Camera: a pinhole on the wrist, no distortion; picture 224 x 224 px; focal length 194.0 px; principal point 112.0 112.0 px. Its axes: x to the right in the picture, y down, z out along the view. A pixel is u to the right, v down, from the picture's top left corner.
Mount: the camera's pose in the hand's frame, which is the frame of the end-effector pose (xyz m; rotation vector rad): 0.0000 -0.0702 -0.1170 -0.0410 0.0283 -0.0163
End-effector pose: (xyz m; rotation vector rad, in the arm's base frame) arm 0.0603 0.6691 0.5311 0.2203 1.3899 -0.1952
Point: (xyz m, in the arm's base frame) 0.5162 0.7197 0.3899
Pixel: 185 191
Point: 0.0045 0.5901 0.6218
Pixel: outside the picture
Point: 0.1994 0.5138 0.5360
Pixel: 120 76
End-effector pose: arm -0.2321 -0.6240 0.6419 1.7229 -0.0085 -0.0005
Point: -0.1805 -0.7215 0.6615
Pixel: 152 198
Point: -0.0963 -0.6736 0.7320
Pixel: outside the picture
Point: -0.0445 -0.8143 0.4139
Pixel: 215 33
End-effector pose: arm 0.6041 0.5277 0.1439 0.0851 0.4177 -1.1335
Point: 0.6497 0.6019 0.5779
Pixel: 27 134
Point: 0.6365 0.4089 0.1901
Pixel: 197 145
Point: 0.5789 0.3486 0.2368
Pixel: 195 72
